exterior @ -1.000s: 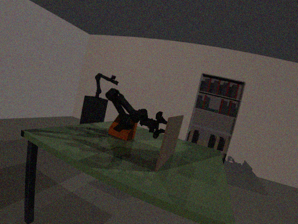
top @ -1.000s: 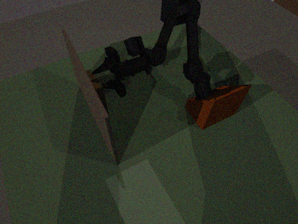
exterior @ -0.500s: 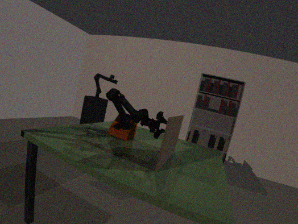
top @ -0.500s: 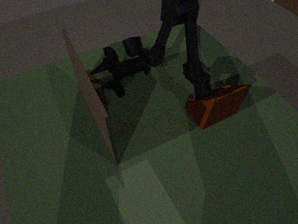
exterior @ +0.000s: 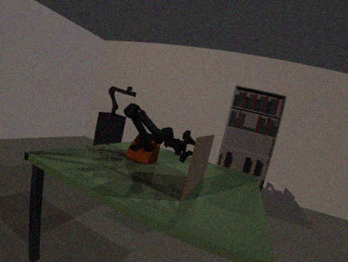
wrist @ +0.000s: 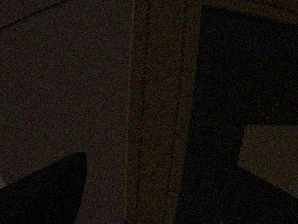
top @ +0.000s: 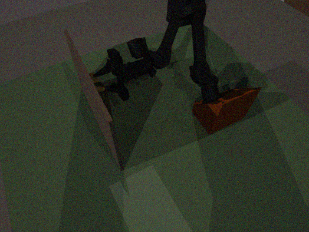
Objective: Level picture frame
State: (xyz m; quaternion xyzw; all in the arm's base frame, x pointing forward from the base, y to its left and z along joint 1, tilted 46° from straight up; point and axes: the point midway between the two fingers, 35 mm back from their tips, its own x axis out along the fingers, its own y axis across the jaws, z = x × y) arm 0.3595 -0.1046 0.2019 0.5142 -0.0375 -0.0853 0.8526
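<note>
My gripper tip is 1 cm short of the picture frame, 2 cm to the right of it and 5 cm above it. The rest, counted from my gripper tip: wall panel: 2 cm ahead, 6 cm below.
</note>
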